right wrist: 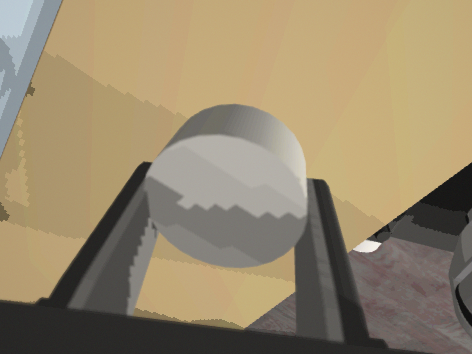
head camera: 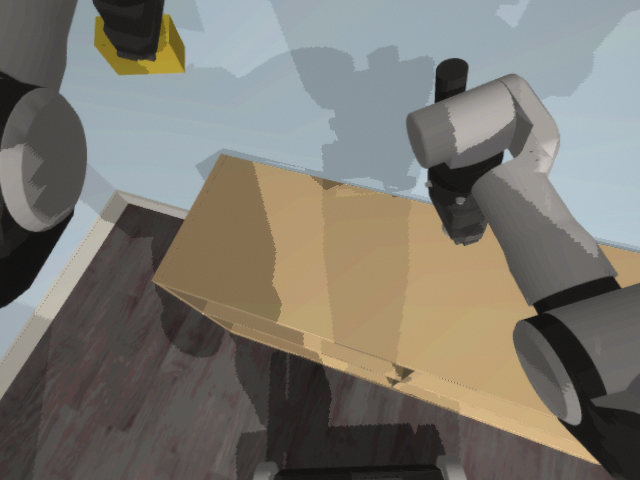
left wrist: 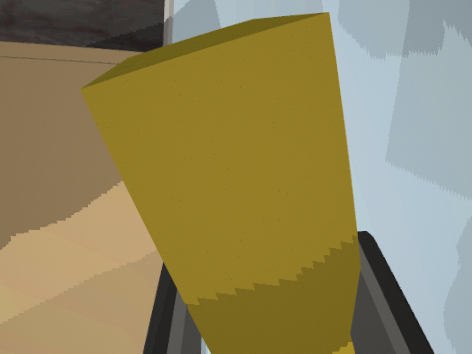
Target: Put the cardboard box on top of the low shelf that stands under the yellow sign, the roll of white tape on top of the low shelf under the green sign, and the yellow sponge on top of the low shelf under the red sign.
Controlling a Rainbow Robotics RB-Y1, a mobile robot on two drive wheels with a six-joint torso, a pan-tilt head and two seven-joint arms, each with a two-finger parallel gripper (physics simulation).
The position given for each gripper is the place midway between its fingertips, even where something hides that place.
Observation:
In view: the left gripper [head camera: 151,39], the right gripper [head camera: 453,227], a roll of white tape [right wrist: 229,189] and a yellow sponge [head camera: 170,57].
The yellow sponge shows as well in the left wrist view [left wrist: 232,145]. The left gripper is seen too in the left wrist view [left wrist: 269,256]. The right gripper shows as well in the right wrist view [right wrist: 231,189]. The left wrist view misses the roll of white tape: it is out of frame. The right wrist view does not show the yellow sponge: it is out of frame.

